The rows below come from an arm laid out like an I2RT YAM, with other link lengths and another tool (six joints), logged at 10 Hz.
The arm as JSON. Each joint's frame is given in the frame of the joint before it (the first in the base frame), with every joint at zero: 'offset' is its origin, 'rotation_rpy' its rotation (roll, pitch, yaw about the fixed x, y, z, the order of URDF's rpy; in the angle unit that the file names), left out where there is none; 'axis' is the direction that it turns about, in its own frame. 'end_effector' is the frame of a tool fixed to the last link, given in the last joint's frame.
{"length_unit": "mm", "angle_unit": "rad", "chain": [
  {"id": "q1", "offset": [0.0, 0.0, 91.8], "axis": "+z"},
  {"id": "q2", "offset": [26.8, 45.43, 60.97], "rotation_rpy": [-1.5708, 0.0, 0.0], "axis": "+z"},
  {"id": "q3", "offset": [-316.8, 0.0, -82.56], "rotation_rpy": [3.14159, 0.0, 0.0], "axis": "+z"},
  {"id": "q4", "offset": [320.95, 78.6, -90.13], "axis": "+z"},
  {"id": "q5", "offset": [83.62, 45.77, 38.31], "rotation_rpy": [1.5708, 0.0, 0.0], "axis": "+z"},
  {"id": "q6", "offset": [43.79, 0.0, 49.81], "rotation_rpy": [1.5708, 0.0, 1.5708], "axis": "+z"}
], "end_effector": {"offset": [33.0, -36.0, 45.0], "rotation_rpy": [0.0, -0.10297, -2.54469]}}
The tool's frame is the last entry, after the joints.
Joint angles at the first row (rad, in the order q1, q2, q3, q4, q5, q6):
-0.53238 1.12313 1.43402 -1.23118 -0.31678 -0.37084
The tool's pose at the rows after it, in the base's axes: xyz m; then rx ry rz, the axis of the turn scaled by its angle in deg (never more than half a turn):
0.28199 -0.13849 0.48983 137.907 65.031 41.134
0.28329 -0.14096 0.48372 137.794 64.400 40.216
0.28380 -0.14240 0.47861 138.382 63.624 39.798
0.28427 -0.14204 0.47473 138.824 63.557 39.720
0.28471 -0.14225 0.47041 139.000 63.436 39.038
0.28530 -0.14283 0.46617 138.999 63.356 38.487
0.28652 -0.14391 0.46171 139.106 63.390 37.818
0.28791 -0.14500 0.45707 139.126 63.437 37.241
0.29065 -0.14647 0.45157 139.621 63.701 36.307
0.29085 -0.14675 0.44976 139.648 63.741 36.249
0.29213 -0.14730 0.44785 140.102 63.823 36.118
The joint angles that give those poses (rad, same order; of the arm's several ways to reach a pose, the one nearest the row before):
-0.53231 1.12180 1.40529 -1.20704 -0.29791 -0.37005
-0.53228 1.11768 1.38132 -1.18491 -0.28235 -0.36830
-0.53186 1.11532 1.36480 -1.17375 -0.27496 -0.35804
-0.52924 1.11319 1.35309 -1.16902 -0.27439 -0.35276
-0.52613 1.11066 1.33921 -1.16168 -0.26485 -0.35087
-0.52463 1.10793 1.32436 -1.15137 -0.25711 -0.35124
-0.52385 1.10879 1.31201 -1.14304 -0.24986 -0.35321
-0.52307 1.10928 1.29825 -1.13221 -0.24327 -0.35543
-0.52101 1.11770 1.29018 -1.12849 -0.23606 -0.35724
-0.52162 1.11680 1.28414 -1.12442 -0.23619 -0.35823
-0.52130 1.12214 1.28395 -1.12590 -0.23765 -0.35644

